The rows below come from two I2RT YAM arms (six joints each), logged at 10 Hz.
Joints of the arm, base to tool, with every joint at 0 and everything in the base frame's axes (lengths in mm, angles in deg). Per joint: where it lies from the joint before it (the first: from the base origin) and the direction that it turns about. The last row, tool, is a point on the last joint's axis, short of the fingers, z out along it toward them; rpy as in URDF.
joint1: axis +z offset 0 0 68
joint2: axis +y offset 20 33.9 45.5
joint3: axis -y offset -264 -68.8 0
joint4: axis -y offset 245 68.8 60
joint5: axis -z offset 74 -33.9 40.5
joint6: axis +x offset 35.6 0 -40.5
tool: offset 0 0 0 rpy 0 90 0
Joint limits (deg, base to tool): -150..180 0..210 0..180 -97..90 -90..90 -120..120
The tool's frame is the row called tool.
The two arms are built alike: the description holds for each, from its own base.
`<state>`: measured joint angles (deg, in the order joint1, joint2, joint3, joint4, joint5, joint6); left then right.
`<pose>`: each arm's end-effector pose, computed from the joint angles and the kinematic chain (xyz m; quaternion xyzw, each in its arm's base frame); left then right.
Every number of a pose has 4 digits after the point. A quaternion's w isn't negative.
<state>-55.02 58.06 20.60 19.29 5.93 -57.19 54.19 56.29 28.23 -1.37 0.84 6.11</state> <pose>0.1204 -0.1785 0.2020 0.0150 0.8092 -0.5096 0.2919 0.1253 0.1727 0.2170 -0.3484 0.7901 0.2478 0.4392</pose>
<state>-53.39 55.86 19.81 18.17 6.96 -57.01 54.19 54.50 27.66 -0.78 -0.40 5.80</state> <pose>0.1213 -0.1706 0.2028 0.0102 0.8076 -0.5105 0.2950 0.1224 0.1700 0.2205 -0.3522 0.7796 0.2615 0.4470</pose>
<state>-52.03 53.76 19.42 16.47 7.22 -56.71 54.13 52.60 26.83 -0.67 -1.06 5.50</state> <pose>0.1221 -0.1637 0.2042 0.0041 0.8076 -0.5072 0.3009 0.1193 0.1661 0.2219 -0.3544 0.7726 0.2687 0.4530</pose>
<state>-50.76 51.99 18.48 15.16 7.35 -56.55 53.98 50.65 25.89 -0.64 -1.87 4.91</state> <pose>0.1221 -0.1567 0.2019 -0.0034 0.8100 -0.5013 0.3043 0.1162 0.1618 0.2225 -0.3589 0.7652 0.2747 0.4585</pose>
